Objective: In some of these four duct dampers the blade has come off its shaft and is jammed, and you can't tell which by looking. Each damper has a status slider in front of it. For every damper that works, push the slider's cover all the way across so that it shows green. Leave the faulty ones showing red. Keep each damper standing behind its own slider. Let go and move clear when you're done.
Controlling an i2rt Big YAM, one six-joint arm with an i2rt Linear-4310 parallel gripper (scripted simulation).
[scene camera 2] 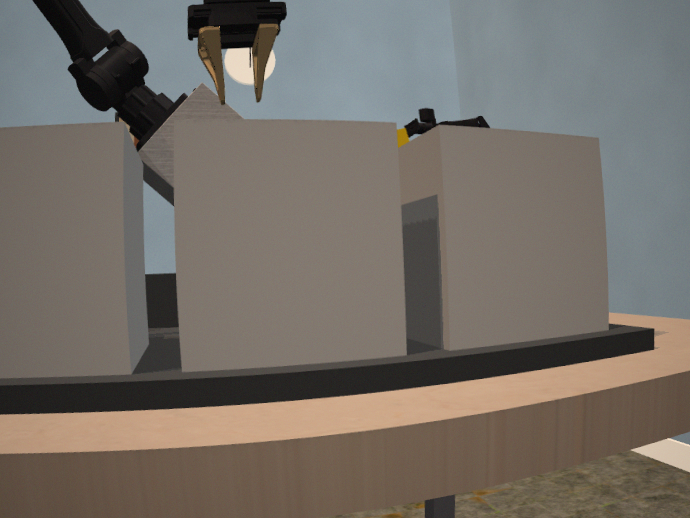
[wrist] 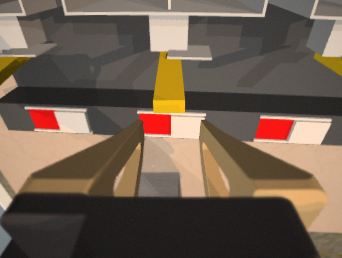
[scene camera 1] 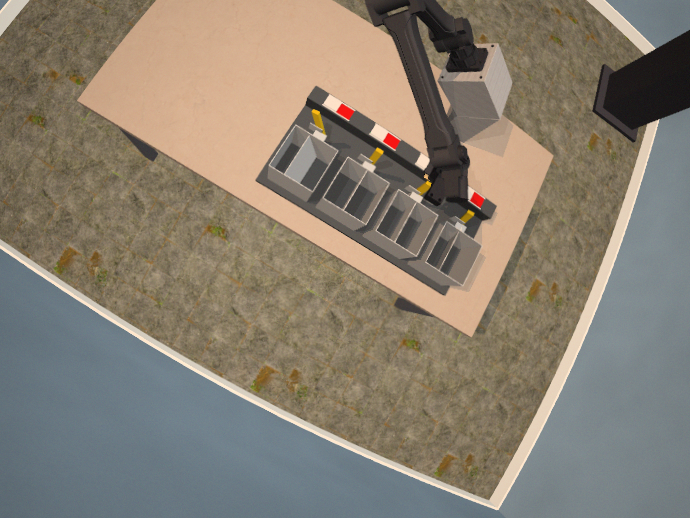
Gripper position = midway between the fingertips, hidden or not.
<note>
I see my gripper [scene camera 2: 241, 102].
My gripper is seen too in the wrist view [wrist: 171, 128].
</note>
